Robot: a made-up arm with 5 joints.
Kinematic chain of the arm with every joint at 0, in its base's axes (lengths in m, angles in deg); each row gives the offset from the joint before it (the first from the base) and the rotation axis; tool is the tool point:
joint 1: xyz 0 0 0.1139 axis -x
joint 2: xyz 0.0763 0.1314 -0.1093 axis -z
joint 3: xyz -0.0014 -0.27 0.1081 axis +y
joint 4: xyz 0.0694 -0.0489 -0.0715 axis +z
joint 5: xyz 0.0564 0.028 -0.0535 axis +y
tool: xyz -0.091 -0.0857 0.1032
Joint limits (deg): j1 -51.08..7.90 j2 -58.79..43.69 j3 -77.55..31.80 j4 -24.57..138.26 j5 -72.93..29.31
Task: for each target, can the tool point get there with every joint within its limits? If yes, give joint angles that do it. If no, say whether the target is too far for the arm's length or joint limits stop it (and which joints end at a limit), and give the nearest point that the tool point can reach.
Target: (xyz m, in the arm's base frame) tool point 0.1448 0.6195 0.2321
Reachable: no: joint limits stop it (at a limit: joint 1, joint 2, joint 4, joint 5) | nearest point 0.4305 0.2056 0.0702 | short by 0.528 m
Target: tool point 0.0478 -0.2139 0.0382
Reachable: yes | joints -44.93 18.11 -51.15 80.33 17.25
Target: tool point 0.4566 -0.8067 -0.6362
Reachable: no: too far | nearest point 0.2238 -0.2352 -0.1048 | short by 0.814 m
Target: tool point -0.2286 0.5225 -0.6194
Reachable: no: too far | nearest point -0.1424 0.0925 -0.1478 | short by 0.644 m
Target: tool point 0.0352 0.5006 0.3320
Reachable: no: joint limits stop it (at a limit: joint 1, joint 2, joint 5) | nearest point 0.3379 0.0630 0.1801 | short by 0.553 m
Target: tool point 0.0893 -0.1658 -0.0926
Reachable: yes | joints -42.22 4.10 -18.13 16.14 -16.35
